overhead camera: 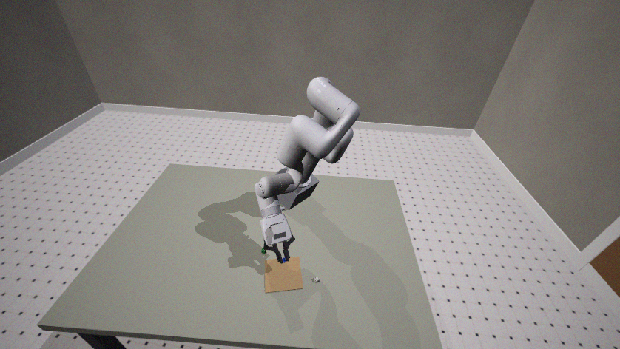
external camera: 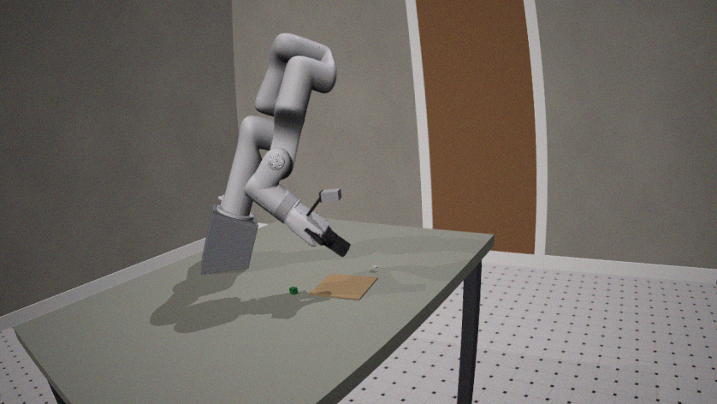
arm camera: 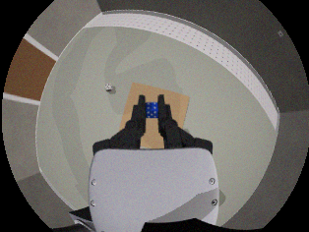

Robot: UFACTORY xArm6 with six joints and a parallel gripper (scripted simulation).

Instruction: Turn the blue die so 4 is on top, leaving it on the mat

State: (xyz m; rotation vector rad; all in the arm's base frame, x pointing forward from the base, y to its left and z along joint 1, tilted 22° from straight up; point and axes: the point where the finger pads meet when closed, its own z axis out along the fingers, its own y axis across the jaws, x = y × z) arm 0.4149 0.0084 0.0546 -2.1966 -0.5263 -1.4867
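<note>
The tan mat is 11 cm below my hand. Also, from my hand: white die 13 cm to the left, 11 cm below; then green die 8 cm behind, 10 cm to the right, 11 cm below; then blue die 1 cm ahead, 2 cm below.
</note>
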